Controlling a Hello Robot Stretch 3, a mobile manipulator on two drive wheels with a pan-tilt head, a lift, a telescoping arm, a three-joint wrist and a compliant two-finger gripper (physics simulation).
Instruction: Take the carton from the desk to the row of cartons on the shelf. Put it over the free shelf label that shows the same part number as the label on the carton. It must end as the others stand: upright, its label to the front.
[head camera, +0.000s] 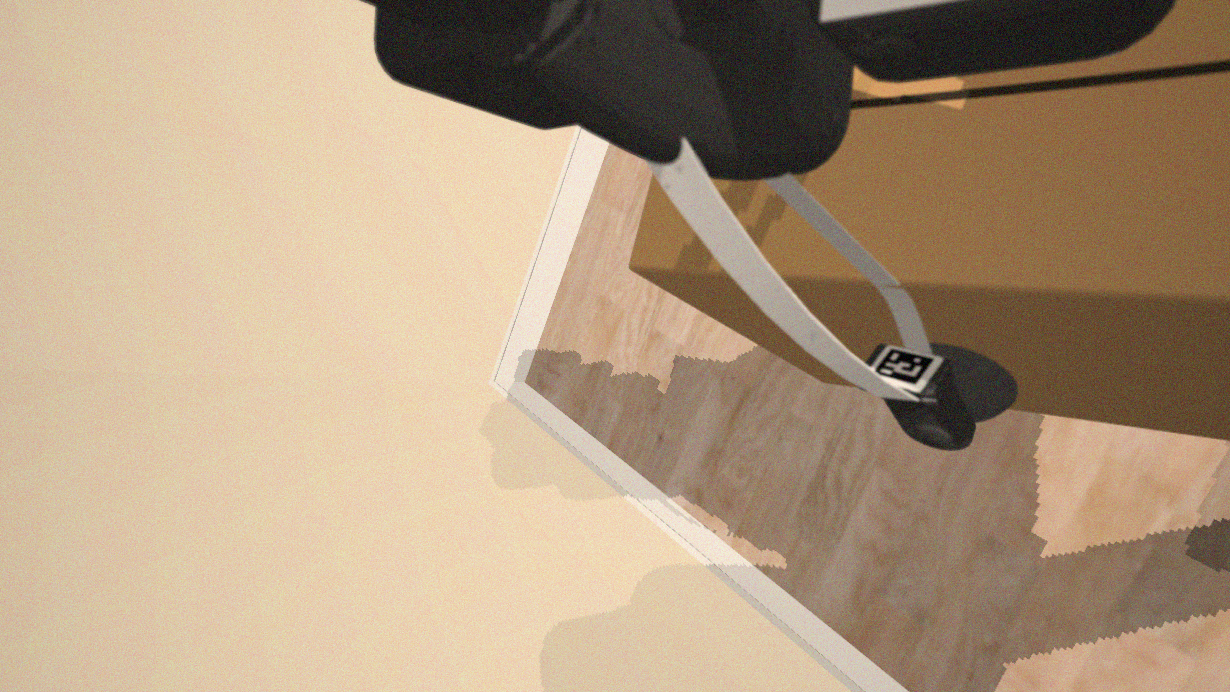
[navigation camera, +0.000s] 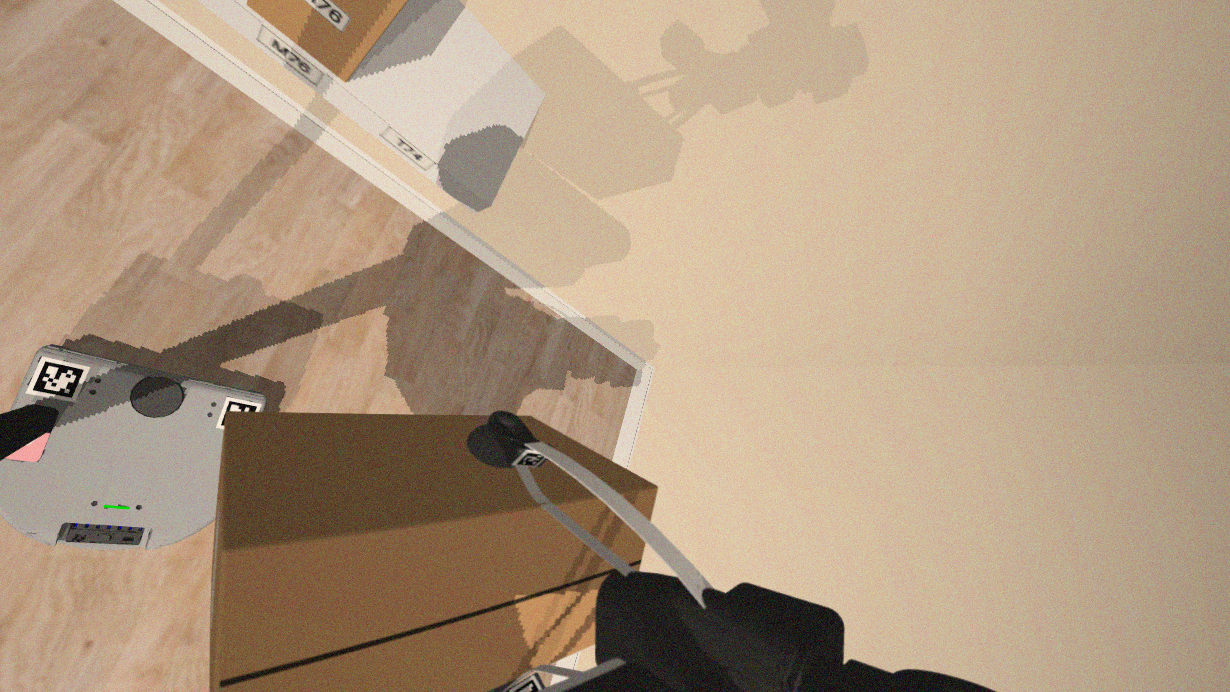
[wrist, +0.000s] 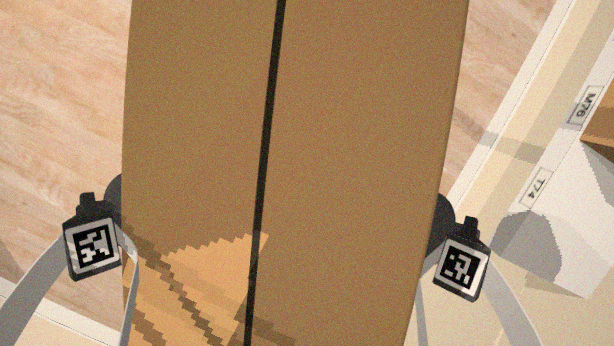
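Pixels of known places: robot's base, origin of its link: (navigation camera: 157, 394).
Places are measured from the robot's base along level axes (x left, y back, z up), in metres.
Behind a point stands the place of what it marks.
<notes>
The brown carton (head camera: 1032, 197) @[x -0.140, y 0.009, z 1.033 m] (navigation camera: 387, 481) @[x -0.096, y -0.021, z 0.988 m] (wrist: 350, 125) is held in the air beyond the shelf's end, its dark-seamed top towards the wrist camera. Its label is hidden. My gripper (navigation camera: 516, 559) @[x -0.182, y 0.024, z 0.970 m] (wrist: 281, 210) @[x -0.182, y 0.024, z 0.970 m] is shut on it, one fingertip on each side; the far fingertip is hidden in the head view. The white shelf (navigation camera: 404, 90) @[x -0.099, y -0.480, z 0.660 m] (wrist: 595, 250) shows in the navigation and wrist views. Its end label T74 (navigation camera: 408, 148) @[x -0.136, y -0.415, z 0.645 m] (wrist: 535, 188) has no carton over it. The neighbouring label M76 (navigation camera: 290, 55) @[x 0.027, y -0.437, z 0.645 m] (wrist: 584, 106) has a standing carton (navigation camera: 344, 47) @[x -0.013, y -0.439, z 0.717 m] (wrist: 602, 117) behind it, its own label cut off, ending in 76.
My wheeled base (navigation camera: 172, 481) @[x -0.064, y 0.138, z 0.160 m] is at the left of the navigation view. A cream wall (head camera: 215, 301) @[x -1.486, y -0.358, z 0.695 m] (navigation camera: 946, 344) @[x -1.358, y -0.510, z 1.168 m] runs behind the shelf and meets another wall in a corner near the held carton. A white baseboard (head camera: 557, 249) @[x -1.446, y -0.164, z 0.040 m] (navigation camera: 633, 413) @[x -1.461, y -0.276, z 0.047 m] edges the wooden floor (head camera: 774, 481) @[x -0.801, y -0.421, z 0.000 m] (navigation camera: 103, 172) @[x 0.222, y -0.390, z 0.000 m].
</notes>
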